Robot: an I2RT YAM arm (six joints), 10 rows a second.
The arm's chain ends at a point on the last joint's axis. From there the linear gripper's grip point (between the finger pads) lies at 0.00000 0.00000 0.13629 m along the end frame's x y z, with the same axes.
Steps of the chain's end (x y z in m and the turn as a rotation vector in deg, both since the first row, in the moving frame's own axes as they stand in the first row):
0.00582, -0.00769, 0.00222, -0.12, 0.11, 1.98
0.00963, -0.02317, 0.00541, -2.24, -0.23, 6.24
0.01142, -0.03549, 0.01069, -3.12, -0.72, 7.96
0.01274, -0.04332, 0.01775, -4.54, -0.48, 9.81
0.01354, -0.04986, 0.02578, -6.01, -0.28, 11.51
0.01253, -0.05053, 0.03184, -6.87, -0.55, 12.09
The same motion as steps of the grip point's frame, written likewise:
0.00608, -0.00740, 0.00222, -0.12, 0.11, 1.98
0.00879, -0.01788, 0.00530, -2.24, -0.23, 6.24
0.00920, -0.02821, 0.01048, -3.12, -0.72, 7.96
0.01068, -0.03268, 0.01732, -4.54, -0.48, 9.81
0.01145, -0.03575, 0.02503, -6.01, -0.28, 11.51
0.00952, -0.03449, 0.03086, -6.87, -0.55, 12.09

